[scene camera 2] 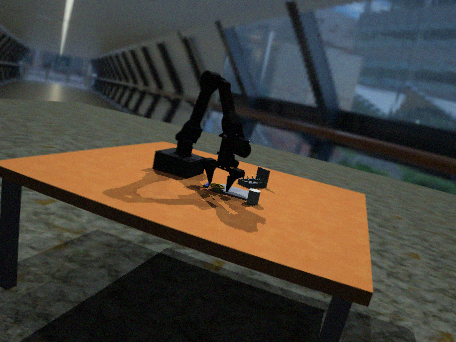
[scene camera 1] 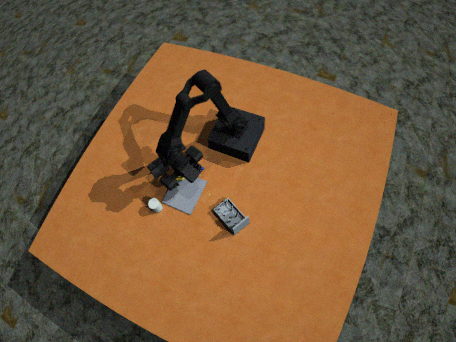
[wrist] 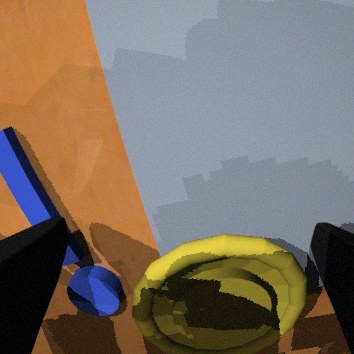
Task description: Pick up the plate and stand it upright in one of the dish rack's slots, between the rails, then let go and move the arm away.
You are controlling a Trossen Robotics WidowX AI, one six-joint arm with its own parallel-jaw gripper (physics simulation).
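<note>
The yellow round plate [scene camera 1: 180,178] [scene camera 2: 217,187] [wrist: 225,245] lies low at the near edge of the grey mat, its far rim overlapping the mat in the wrist view. My gripper [scene camera 1: 181,179] [scene camera 2: 219,188] [wrist: 194,235] is wide open, low over the plate, with one finger to each side of it and nothing gripped. The fingers hide part of the plate in both scene views. The grey dish rack [scene camera 1: 241,225] [scene camera 2: 263,175] stands apart from the plate, with a raised panel at one end and small rails inside.
The grey mat [scene camera 1: 185,197] [scene camera 2: 239,192] [wrist: 225,100] lies flat beside the plate. A white cup [scene camera 1: 155,205] [scene camera 2: 253,196] stands near the mat's corner. A blue bar [wrist: 22,185] and a blue disc [wrist: 95,291] lie left of the plate in the wrist view, close to the left finger.
</note>
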